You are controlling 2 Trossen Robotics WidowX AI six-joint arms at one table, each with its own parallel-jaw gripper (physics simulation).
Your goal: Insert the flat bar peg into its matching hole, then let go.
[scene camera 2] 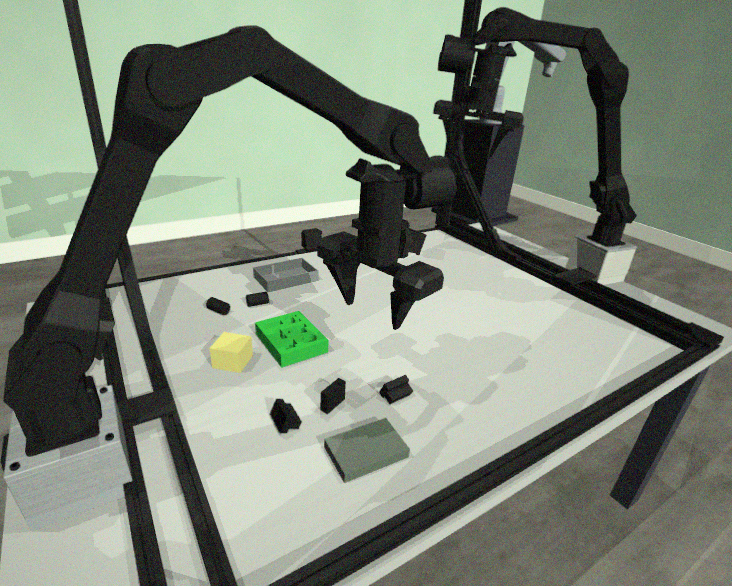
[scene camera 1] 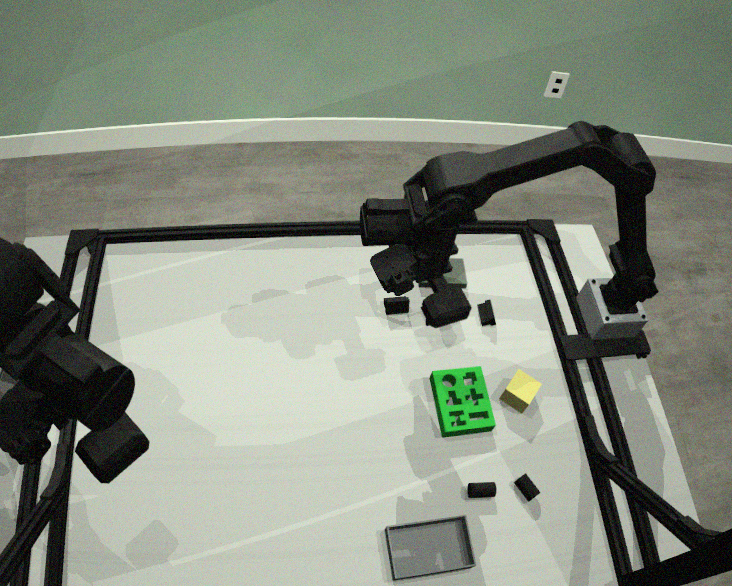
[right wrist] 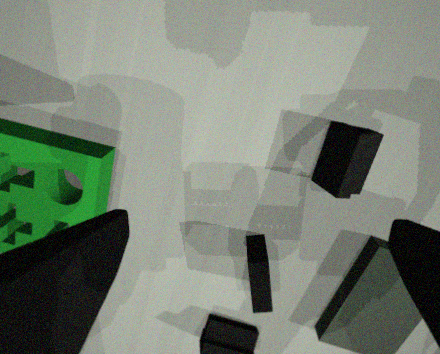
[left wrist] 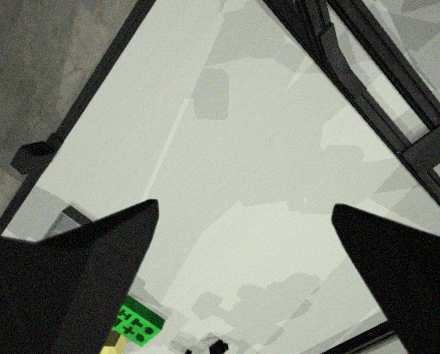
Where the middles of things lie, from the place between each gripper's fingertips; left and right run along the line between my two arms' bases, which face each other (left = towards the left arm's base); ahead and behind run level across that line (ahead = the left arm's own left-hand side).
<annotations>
The green hole block [scene camera 1: 460,393] lies 14 cm behind my right hand, 6 cm to the right of it and 10 cm below it. Round my right hand: yellow cube [scene camera 2: 231,352]: 14 cm behind, 17 cm to the right, 9 cm below; then grey tray [scene camera 1: 444,544]: 37 cm behind, 4 cm to the left, 10 cm below.
I see the grey tray 40 cm to the right of my left hand, 26 cm below it and 12 cm behind it. The rest, counted from my left hand: green hole block: 50 cm to the right, 26 cm below, 10 cm ahead; then yellow cube: 60 cm to the right, 25 cm below, 10 cm ahead.
</annotations>
